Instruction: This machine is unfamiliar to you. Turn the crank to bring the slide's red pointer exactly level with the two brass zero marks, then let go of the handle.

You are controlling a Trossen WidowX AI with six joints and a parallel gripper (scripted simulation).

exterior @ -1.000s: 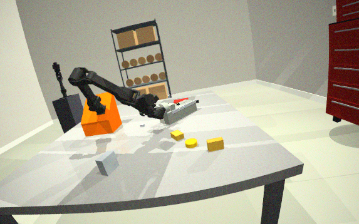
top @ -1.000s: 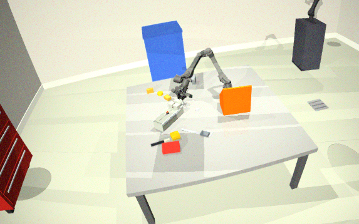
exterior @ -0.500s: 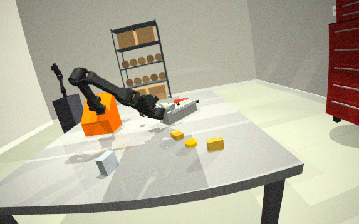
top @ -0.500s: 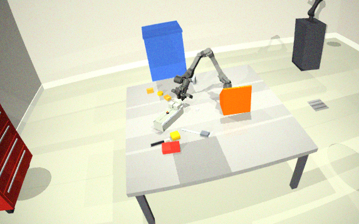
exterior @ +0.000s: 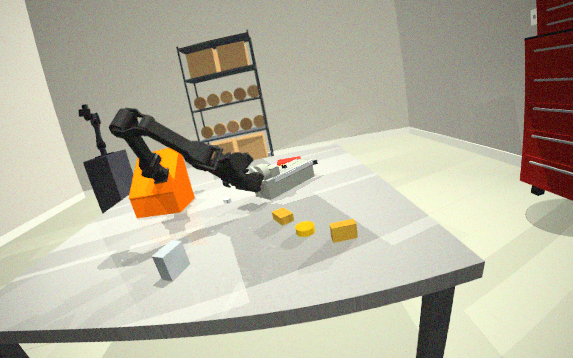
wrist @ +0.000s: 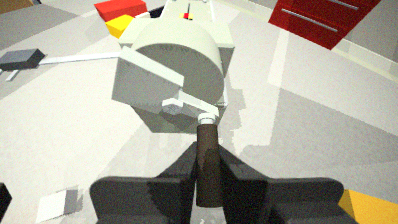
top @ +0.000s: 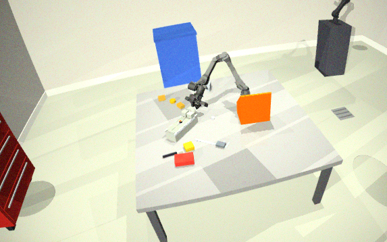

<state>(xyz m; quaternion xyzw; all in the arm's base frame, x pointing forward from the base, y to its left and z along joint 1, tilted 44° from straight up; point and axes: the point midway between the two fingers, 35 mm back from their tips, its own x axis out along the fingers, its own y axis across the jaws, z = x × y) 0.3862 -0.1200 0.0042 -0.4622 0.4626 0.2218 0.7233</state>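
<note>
The dark brown crank handle lies 3 cm above my gripper tip, 1 cm to the right of it and 1 cm behind it. Also, from my gripper tip: yellow block 34 cm to the left, 5 cm ahead, 3 cm below; grey cube 38 cm to the right, 17 cm behind, 1 cm below; red pointer 14 cm to the left, 9 cm ahead, 3 cm above.
</note>
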